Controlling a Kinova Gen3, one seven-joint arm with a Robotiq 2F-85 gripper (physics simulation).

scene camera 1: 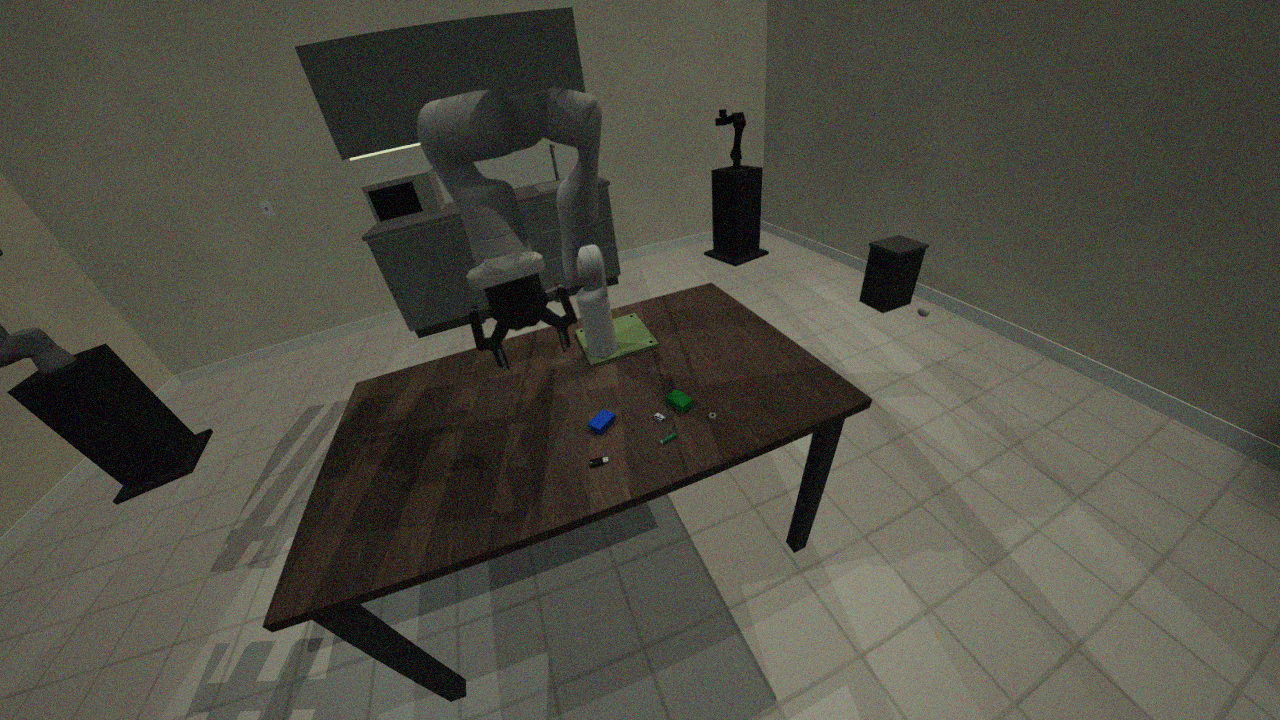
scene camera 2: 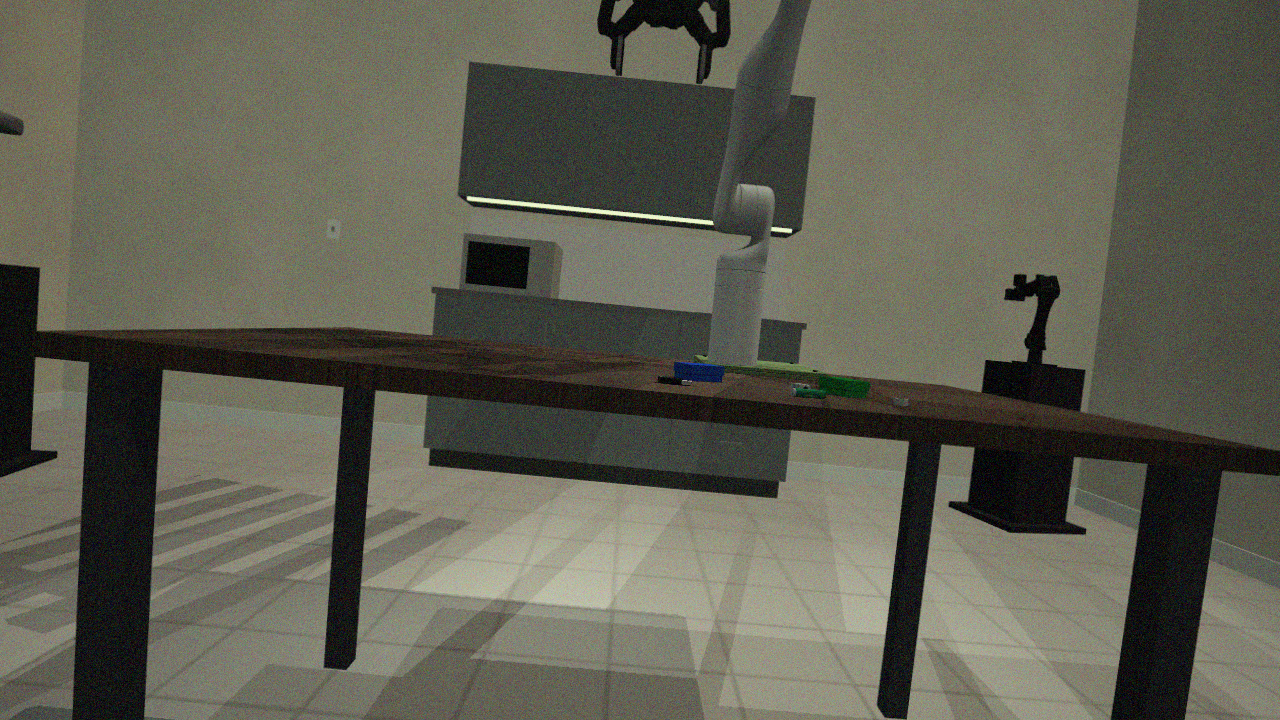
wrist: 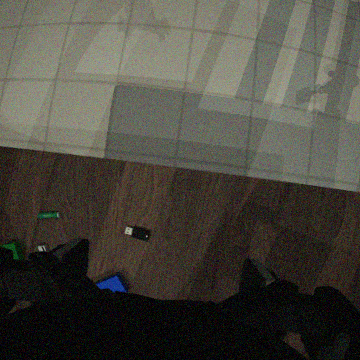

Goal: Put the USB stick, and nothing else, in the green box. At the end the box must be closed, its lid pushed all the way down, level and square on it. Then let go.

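The USB stick, black with a light metal plug, lies flat on the table near its front edge. The green box stands on the table to the right and behind the stick; a part of it shows at the left edge of the wrist view. I cannot tell whether a lid is on it; no separate green lid can be made out. My gripper is wide open and empty, high above the table, apart from the stick and the box.
A blue box stands behind the stick. A green cylinder, a small whitish piece and a small ring lie near the green box. The arm's base stands on a light-green plate.
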